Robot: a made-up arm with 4 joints. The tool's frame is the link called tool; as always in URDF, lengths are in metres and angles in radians.
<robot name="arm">
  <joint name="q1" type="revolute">
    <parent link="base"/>
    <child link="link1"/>
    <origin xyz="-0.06 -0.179 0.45"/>
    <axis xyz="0 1 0"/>
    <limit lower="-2.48" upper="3.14" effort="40" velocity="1.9"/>
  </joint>
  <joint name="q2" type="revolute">
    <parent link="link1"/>
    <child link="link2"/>
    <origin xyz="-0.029 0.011 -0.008"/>
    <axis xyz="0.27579 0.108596 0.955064"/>
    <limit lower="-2.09" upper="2.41" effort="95" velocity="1.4"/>
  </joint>
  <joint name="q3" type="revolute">
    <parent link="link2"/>
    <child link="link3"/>
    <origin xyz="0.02 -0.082 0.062"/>
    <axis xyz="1 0 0"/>
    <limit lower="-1.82" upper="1.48" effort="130" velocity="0.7"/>
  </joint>
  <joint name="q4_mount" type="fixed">
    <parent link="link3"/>
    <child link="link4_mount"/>
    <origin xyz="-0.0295 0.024 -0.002"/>
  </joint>
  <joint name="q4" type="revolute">
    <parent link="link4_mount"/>
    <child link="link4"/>
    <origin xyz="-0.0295 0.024 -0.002"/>
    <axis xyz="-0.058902 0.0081 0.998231"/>
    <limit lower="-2.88" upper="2.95" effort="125" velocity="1.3"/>
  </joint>
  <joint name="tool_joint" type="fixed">
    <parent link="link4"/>
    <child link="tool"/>
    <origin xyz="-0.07 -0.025 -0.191" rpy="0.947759 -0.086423 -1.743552"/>
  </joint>
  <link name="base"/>
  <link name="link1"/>
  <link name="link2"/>
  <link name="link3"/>
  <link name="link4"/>
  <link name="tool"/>
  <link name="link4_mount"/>
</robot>
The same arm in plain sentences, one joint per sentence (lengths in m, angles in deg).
The arm has four revolute joints in a row. What follows holds with every joint at zero, and every direction is one of the base frame's.
Joint 1 lies 0.06 m along -x and 0.179 m along -y and 0.45 m along +z from the base frame's origin and turns about +y, from -142.09 to 179.91 deg.
Joint 2 lies 0.029 m along -x and 0.011 m along +y and 0.008 m along -z from joint 1 and turns about the direction (0.27579, 0.108596, 0.955064), from -119.75 to 138.08 deg.
Joint 3 lies 0.02 m along +x and 0.082 m along -y and 0.062 m along +z from joint 2 and turns about +x, from -104.28 to 84.8 deg.
Joint 4 lies 0.059 m along -x and 0.048 m along +y and 0.004 m along -z from joint 3 and turns about the direction (-0.058902, 0.0081, 0.998231), from -165.01 to 169.02 deg.
The tool frame, which is the frame that the pose is given for, lies 0.07 m along -x and 0.025 m along -y and 0.191 m along -z from joint 4; its axes are the base frame's turned by roll 54.3, pitch -4.95 and yaw -99.9 deg (as in URDF: about the fixed x, then y, then z).

